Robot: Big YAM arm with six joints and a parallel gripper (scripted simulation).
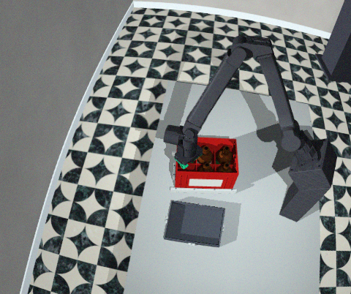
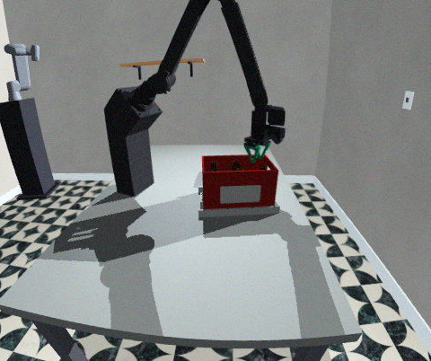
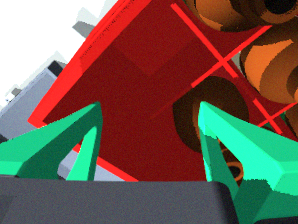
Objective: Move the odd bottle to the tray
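My gripper is now 90 mm past the crate, 90 mm above it and 40 mm to the left of it. From my hand the other things lie so: dark grey tray (230 mm to the left, 160 mm below, 30 mm behind); then glass bottle (90 mm behind, 80 mm to the right, 80 mm below).
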